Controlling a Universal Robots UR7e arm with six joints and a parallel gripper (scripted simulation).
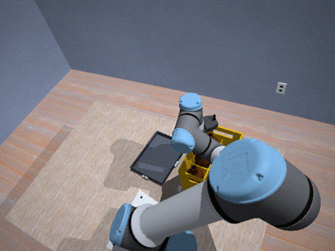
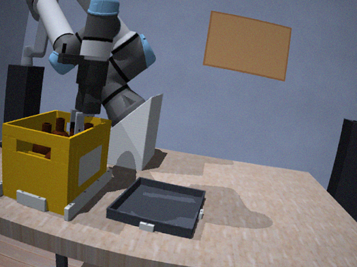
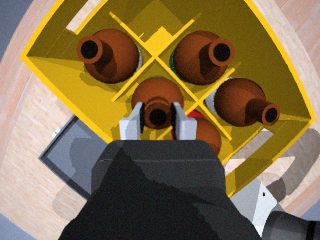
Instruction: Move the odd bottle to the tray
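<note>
Now: the yellow crate 8 cm below my hand, 4 cm to the right of it and 1 cm ahead of it. From my hand the other things lie so: dark tray 23 cm to the left, 15 cm below, 5 cm behind; then bottle 9 cm ahead, 7 cm below, 1 cm to the left.
</note>
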